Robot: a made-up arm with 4 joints.
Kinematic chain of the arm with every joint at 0, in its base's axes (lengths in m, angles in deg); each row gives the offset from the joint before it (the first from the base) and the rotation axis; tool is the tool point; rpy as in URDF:
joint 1: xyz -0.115 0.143 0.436 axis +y
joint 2: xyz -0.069 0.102 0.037 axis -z
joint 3: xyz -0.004 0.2 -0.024 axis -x
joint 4: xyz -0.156 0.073 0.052 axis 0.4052 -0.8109 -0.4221
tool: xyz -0.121 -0.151 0.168 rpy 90 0 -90
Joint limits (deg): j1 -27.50..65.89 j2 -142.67..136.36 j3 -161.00..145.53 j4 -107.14..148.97
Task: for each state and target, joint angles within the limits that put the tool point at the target. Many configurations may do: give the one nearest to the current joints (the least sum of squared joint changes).
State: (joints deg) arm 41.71 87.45 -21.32 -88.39
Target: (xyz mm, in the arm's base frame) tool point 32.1 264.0 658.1
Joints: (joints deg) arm 21.51 84.74 -25.68 -71.67
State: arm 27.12 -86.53 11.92 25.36
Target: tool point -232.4 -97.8 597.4
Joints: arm 9.92 -91.06 -17.84 19.74
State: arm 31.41 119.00 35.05 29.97
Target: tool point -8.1 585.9 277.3
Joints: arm 51.29 102.70 38.37 68.68
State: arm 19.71 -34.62 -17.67 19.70
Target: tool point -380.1 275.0 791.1
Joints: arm 28.92 -11.92 -7.61 12.49
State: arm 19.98 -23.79 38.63 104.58
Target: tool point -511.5 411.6 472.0
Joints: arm 34.19 0.49 46.31 117.33
